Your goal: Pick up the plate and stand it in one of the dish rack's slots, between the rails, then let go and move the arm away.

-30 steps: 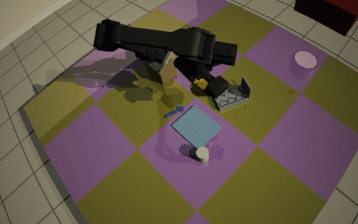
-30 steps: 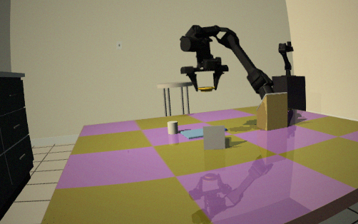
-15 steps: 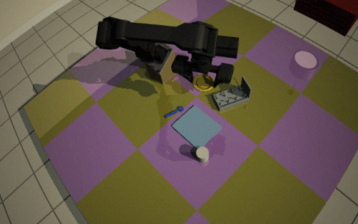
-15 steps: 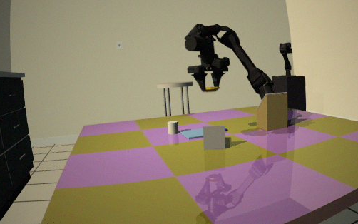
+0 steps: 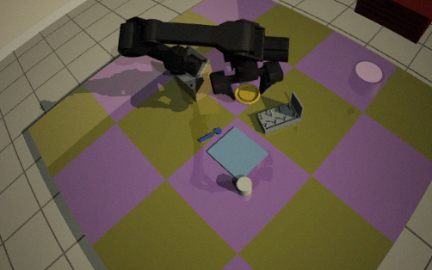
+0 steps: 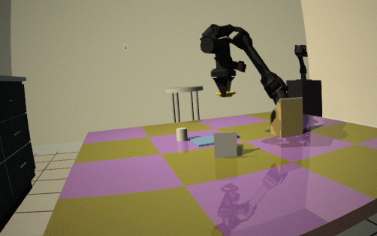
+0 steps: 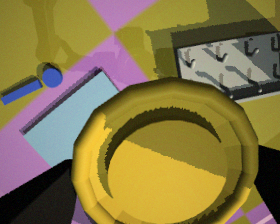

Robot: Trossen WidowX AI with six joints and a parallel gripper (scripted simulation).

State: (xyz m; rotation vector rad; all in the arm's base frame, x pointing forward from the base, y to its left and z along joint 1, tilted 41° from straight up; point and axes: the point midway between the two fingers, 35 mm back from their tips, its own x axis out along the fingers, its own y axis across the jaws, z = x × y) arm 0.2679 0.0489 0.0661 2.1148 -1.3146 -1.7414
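Right now the grey dish rack is 160 mm below my gripper tip, 100 mm to the left of it and 50 mm ahead of it. The rest, counted from my gripper tip: light blue mat 180 mm below, 90 mm to the right, 40 mm ahead; yellow plate 10 mm above; blue spoon 180 mm below, 100 mm to the right, 70 mm behind.
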